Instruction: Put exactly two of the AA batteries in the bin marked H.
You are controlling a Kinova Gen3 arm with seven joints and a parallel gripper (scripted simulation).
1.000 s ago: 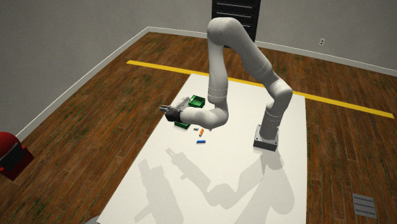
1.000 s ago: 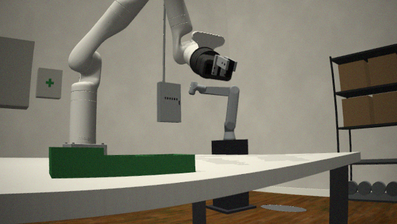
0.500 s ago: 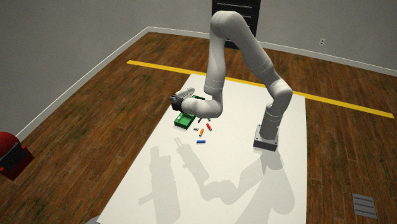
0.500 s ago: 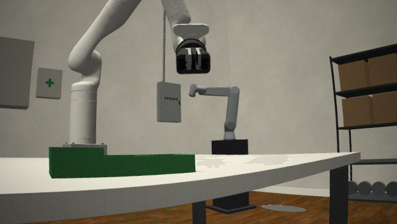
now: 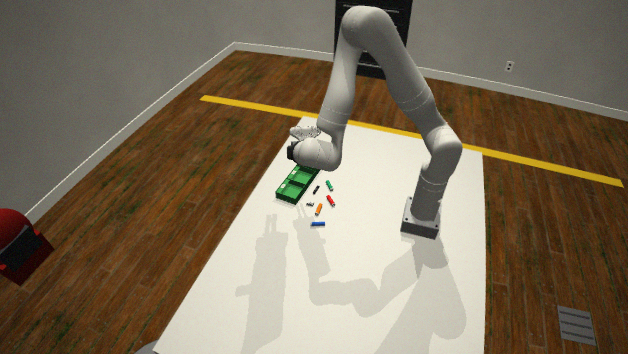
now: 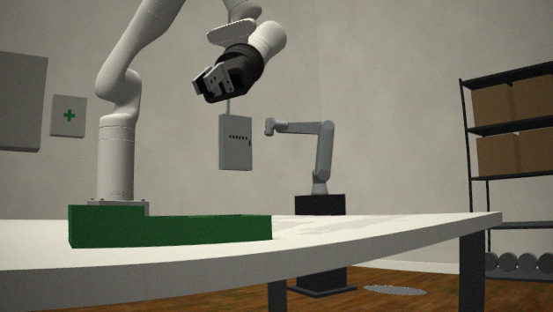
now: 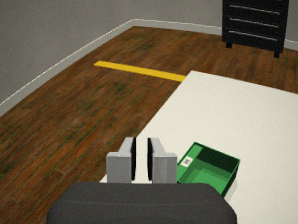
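Right now my hand is 190 mm above the green bin marked H, 60 mm to the left of it and 20 mm short of it. From my hand the other things lie so: green battery: 210 mm below, 100 mm behind, 70 mm to the right; then pale piece: 210 mm below, 80 mm behind, 40 mm to the left; then black battery: 210 mm below, 60 mm behind, 30 mm to the right.
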